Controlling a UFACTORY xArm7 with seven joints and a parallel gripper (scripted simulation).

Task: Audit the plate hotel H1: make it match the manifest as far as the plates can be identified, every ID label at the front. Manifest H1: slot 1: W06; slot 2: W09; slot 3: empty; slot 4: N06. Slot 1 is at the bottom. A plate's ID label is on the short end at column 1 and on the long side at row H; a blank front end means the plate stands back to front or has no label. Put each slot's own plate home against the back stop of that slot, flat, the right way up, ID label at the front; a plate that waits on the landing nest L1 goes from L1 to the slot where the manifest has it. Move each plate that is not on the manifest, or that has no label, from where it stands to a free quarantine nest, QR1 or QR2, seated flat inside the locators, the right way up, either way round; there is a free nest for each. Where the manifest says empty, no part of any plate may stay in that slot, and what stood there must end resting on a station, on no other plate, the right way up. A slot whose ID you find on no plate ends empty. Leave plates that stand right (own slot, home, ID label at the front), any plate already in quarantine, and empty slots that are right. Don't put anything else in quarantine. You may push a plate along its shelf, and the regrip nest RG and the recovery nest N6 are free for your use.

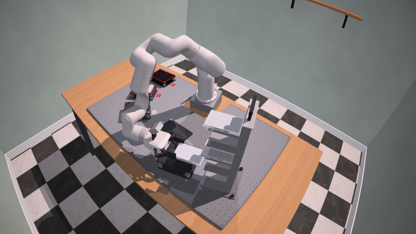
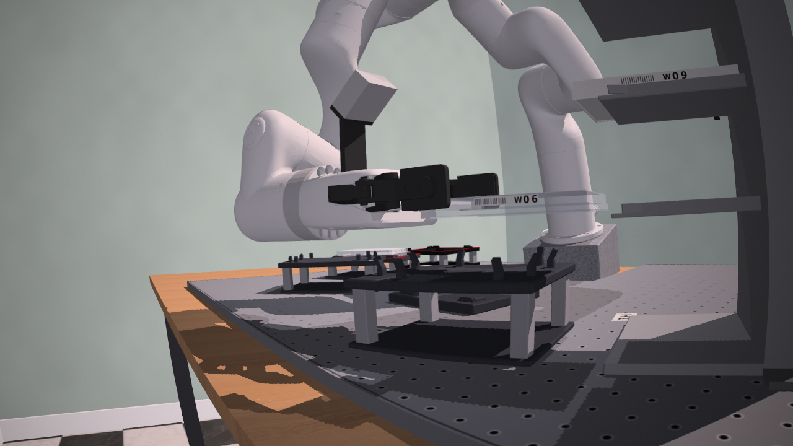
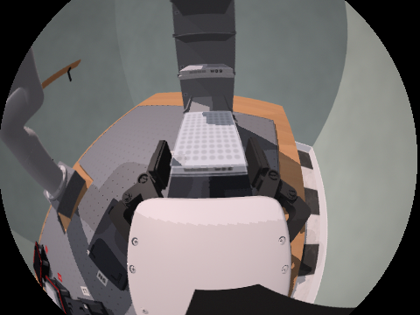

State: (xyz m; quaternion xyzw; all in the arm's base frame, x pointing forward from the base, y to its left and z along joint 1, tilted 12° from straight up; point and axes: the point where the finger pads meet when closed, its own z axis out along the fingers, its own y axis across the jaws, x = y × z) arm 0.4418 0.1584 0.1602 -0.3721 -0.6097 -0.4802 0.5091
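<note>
My gripper is now 1 cm past the clear well plate W06, 5 cm to the right of it and 2 cm above it. Also, from my hand: plate labelled W09: 5 cm behind, 17 cm to the left, 6 cm above; then raised black nest: 7 cm below; then plate hotel: 7 cm behind, 25 cm to the left, 8 cm above.
</note>
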